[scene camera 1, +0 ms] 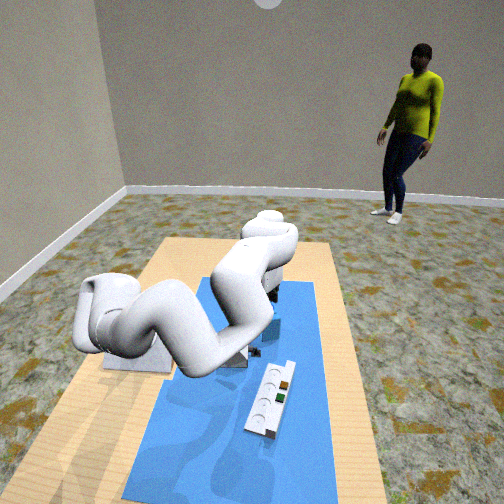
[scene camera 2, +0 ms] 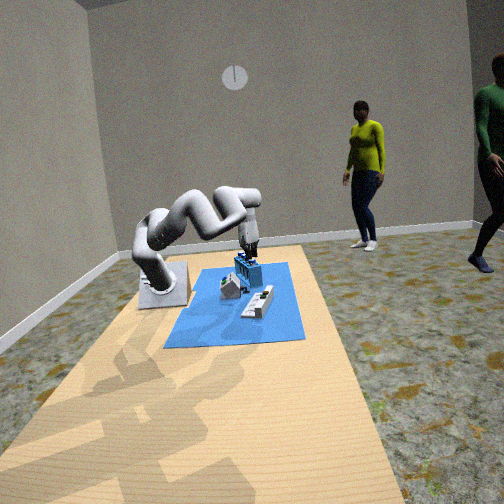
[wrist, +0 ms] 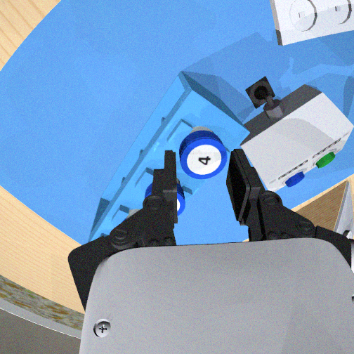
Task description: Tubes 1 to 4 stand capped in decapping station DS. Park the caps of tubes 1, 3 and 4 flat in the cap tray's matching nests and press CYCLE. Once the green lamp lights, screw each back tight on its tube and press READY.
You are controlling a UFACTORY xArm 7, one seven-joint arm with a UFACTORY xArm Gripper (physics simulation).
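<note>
The light blue decapping station (scene camera 1: 271, 330) (scene camera 2: 254, 278) (wrist: 200, 102) stands on the mat below my gripper (scene camera 2: 251, 254) (wrist: 201, 166), which is open around the white-topped blue cap 4 (wrist: 203, 158). In the wrist view that cap sits on its tube, with gaps to both fingers. A second blue cap (wrist: 178, 205) is partly hidden behind the left finger, its number unreadable. The white cap tray (scene camera 1: 272, 412) (scene camera 2: 270, 291) (wrist: 290, 35) shows four empty nests in scene camera 1. An orange-brown square (scene camera 1: 283, 385) and a green square (scene camera 1: 280, 397) are on it; I cannot tell whether either is lit.
A white box (scene camera 1: 239, 361) (scene camera 2: 230, 290) (wrist: 295, 135) beside the station has a blue button (wrist: 295, 179) and a green button (wrist: 325, 159). A dark square-ended piece (scene camera 1: 255, 352) (wrist: 260, 92) sticks out from it. The blue mat (scene camera 1: 300, 320) (scene camera 2: 280, 325) (wrist: 75, 125) lies underneath.
</note>
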